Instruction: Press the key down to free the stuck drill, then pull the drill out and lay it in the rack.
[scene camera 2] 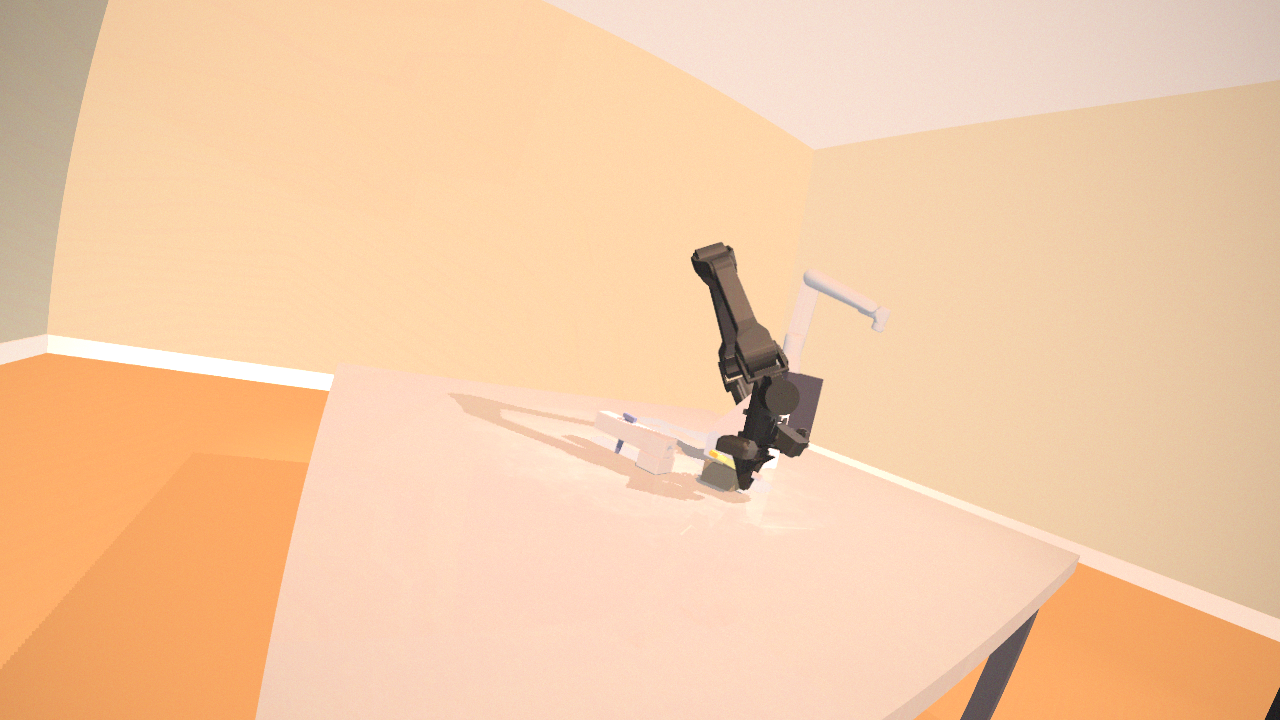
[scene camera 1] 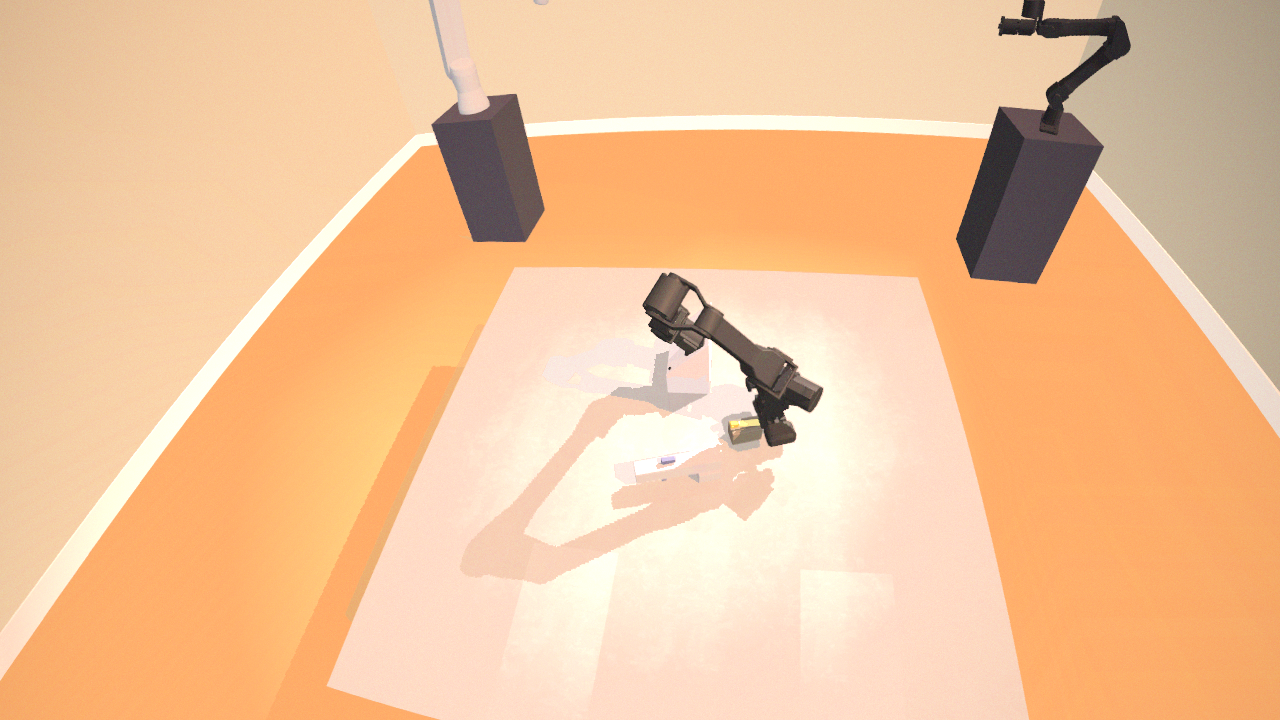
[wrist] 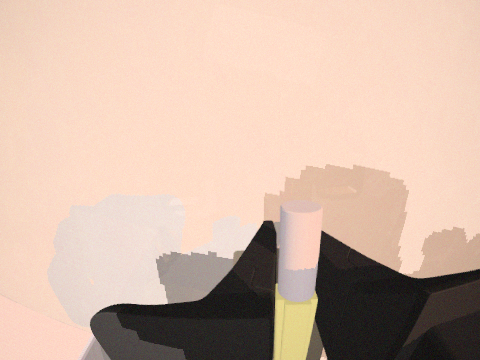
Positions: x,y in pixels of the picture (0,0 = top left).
Scene:
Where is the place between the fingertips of the gripper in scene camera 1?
767,429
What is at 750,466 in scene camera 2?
The gripper.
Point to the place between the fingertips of the gripper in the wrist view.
At 282,228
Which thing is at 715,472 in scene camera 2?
An olive-brown block.

